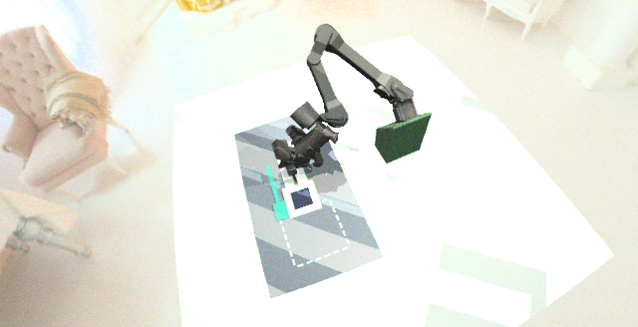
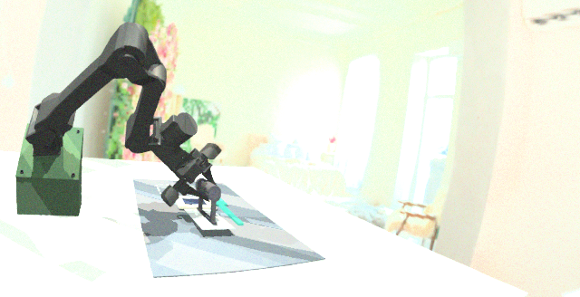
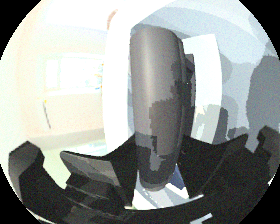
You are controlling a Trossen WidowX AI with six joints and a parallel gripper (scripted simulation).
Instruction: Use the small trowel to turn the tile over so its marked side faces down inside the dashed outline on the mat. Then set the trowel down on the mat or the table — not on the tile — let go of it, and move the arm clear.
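My gripper tip is 80 mm above the grey mat, 50 mm to the right of it and 10 mm past it. The rest, counted from my gripper tip: teal l-shaped strip (60 mm to the left, 60 mm ahead, 50 mm below); then tile (100 mm to the left, 50 mm below, 10 mm behind); then trowel (30 mm behind, 10 mm below).
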